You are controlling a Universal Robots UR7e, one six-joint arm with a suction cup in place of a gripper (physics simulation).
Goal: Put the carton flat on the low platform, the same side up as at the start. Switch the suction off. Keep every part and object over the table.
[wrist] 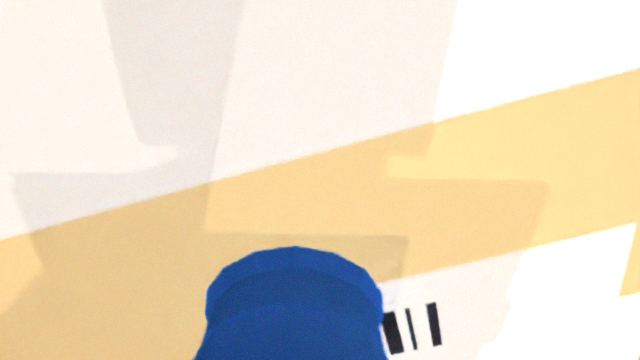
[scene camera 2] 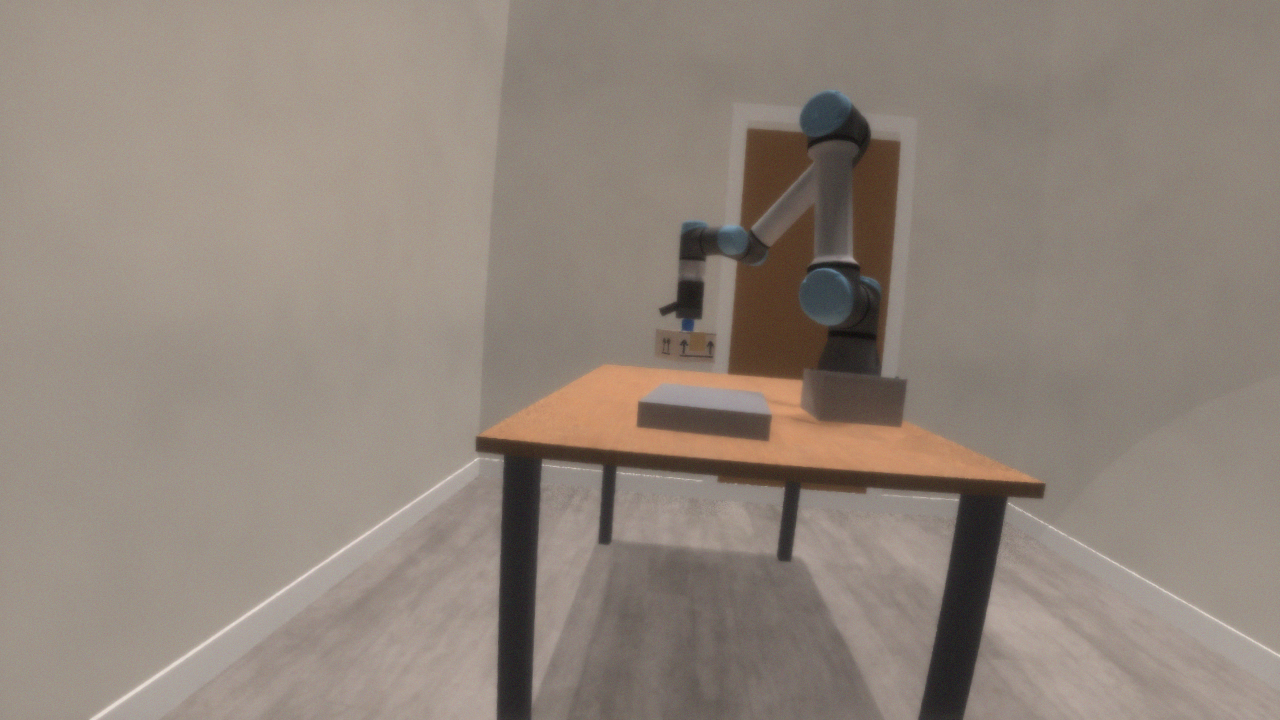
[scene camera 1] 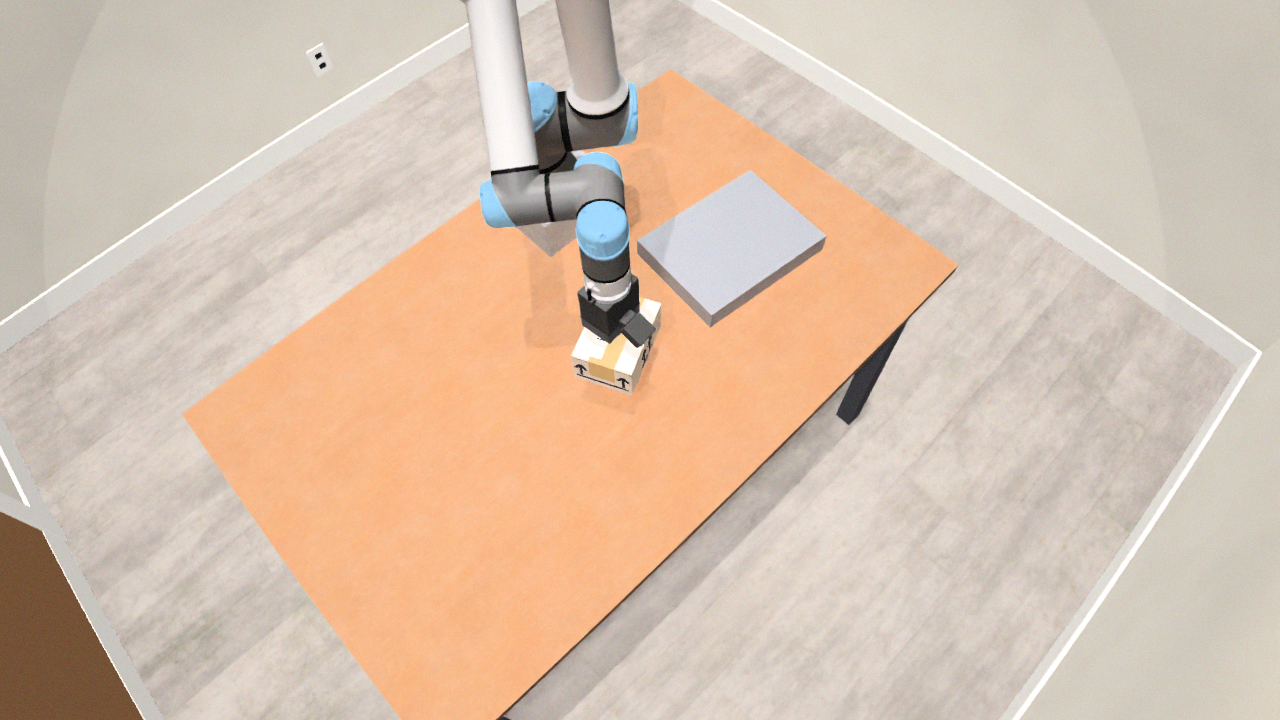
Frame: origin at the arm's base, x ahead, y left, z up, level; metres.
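Where they show: hand at its tool point: (wrist: 296, 269); arm's base at its link origin: (scene camera 2: 848, 373).
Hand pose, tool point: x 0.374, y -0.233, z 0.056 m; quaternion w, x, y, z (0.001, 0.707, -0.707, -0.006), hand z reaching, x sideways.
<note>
Things, the pixels of their top centre, and the offset from my tool point. Level surfaces: height alone.
- white carton at its top centre: (wrist: 263, 297) (scene camera 1: 616, 328) (scene camera 2: 685, 330) dy +0.005, dx +0.006, dz +0.014 m
- low platform at its top centre: (scene camera 2: 708, 396) (scene camera 1: 732, 237) dy +0.384, dx +0.003, dz -0.114 m
- orange table at its surface level: dz -0.162 m
A white carton (scene camera 1: 617, 355) (scene camera 2: 685, 345) (wrist: 320, 90) with tan tape and black arrows pointing up hangs level in the air above the table. My suction cup (scene camera 2: 687, 325) (wrist: 295, 300), blue, is pressed on its top face beside a barcode and holds it; in scene camera 1 the cup is hidden behind the black tool body. The low platform (scene camera 1: 732, 243) (scene camera 2: 703, 410), a flat grey slab, lies on the table to the right of the carton in scene camera 1 and in front of it in scene camera 2. The carton is apart from the platform and higher than its top.
The orange table (scene camera 1: 465, 465) (scene camera 2: 572, 407) has its edges in sight. The arm's base stands on a grey block (scene camera 2: 854, 396) at the table's side, right of the platform in scene camera 2. The camera (scene camera 1: 638, 327) on the wrist sticks out over the carton.
</note>
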